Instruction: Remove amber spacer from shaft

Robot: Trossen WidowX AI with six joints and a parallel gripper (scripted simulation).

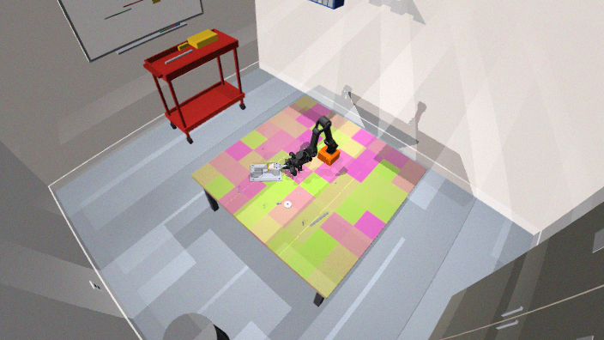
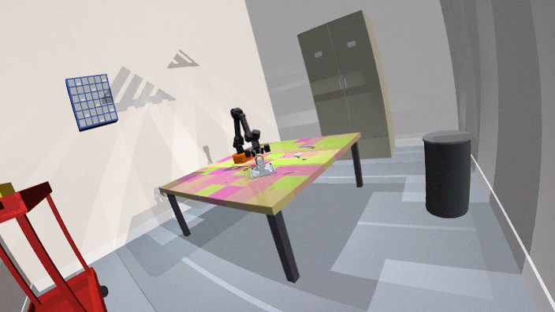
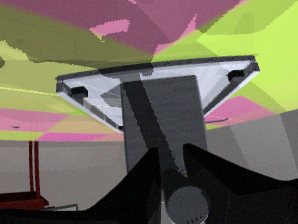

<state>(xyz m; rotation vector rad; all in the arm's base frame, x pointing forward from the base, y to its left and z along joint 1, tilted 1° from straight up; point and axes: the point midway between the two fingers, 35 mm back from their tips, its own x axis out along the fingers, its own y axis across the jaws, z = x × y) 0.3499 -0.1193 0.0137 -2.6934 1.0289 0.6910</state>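
Now: gripper tip 30 mm to the left of the thin shaft, 30 mm short of it and 20 mm below it. From my gripper tip the other things lie so: white disc: 230 mm to the left, 160 mm ahead, 60 mm below.
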